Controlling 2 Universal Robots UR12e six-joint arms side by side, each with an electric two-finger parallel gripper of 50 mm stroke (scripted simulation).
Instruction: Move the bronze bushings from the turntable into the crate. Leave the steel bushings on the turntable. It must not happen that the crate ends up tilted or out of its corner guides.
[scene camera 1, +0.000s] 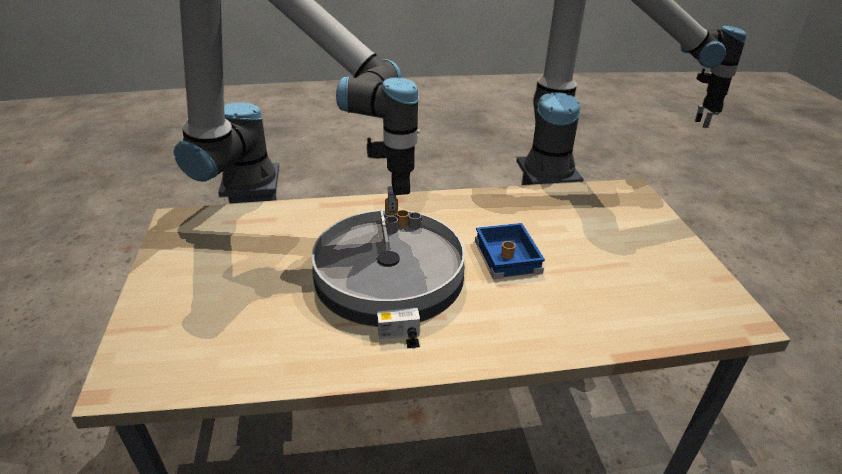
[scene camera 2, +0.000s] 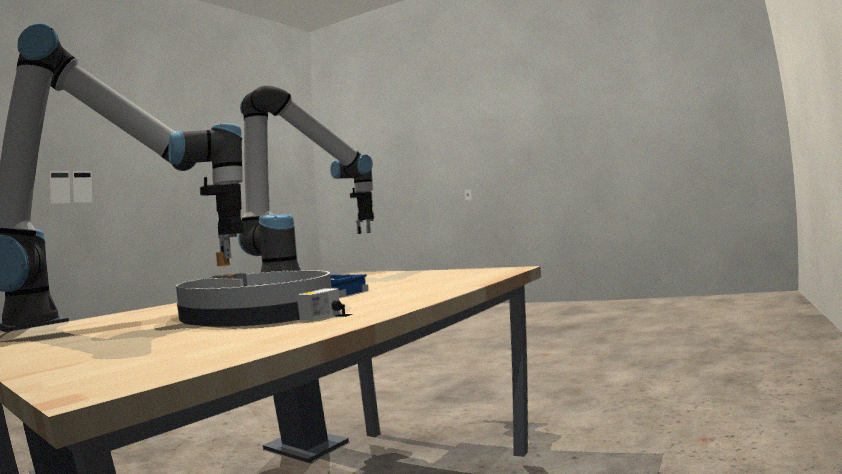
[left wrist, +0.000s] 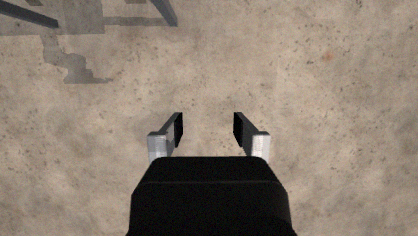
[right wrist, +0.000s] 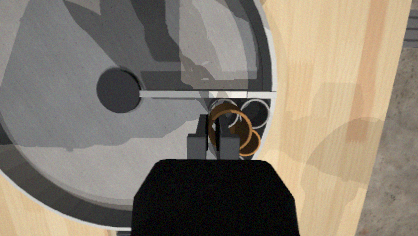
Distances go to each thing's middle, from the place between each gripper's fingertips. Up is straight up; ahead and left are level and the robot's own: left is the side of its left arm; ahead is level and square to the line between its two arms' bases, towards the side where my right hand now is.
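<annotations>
My right gripper (scene camera 2: 226, 258) is 7 cm short of the blue crate (scene camera 1: 527, 256), 34 cm to the right of it and 13 cm above it.
Position of my left hand (scene camera 1: 701, 124): 58 cm short of the blue crate, 89 cm to the left of it, 15 cm above it.
</annotations>
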